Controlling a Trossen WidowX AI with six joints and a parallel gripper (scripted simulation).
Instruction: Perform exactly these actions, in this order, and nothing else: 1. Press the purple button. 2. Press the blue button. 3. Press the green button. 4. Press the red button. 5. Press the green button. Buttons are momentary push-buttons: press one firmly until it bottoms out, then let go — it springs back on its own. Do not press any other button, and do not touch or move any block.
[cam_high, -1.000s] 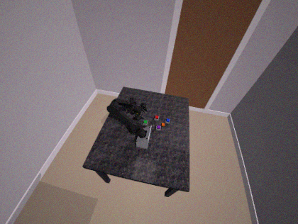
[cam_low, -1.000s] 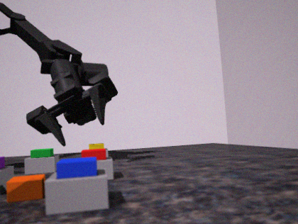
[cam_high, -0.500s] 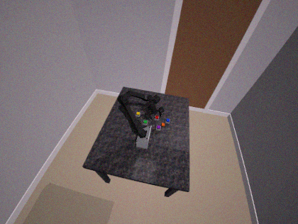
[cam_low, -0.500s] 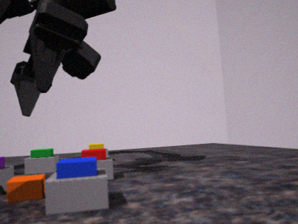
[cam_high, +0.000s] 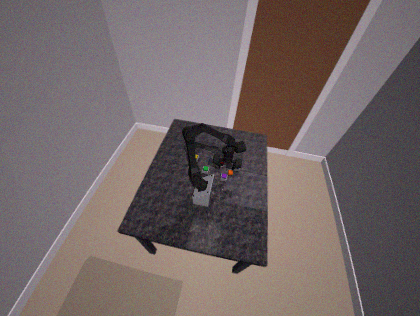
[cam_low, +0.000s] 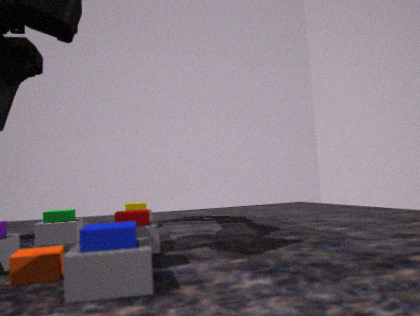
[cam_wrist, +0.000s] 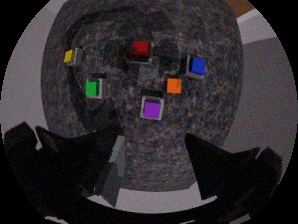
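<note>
My gripper tip is now 9 cm above the purple button. The rest, counted from my gripper tip: blue button (12 cm ahead, 9 cm below, 8 cm to the right); red button (12 cm ahead, 9 cm below, 4 cm to the left); orange block (11 cm below, 6 cm ahead, 4 cm to the right).
</note>
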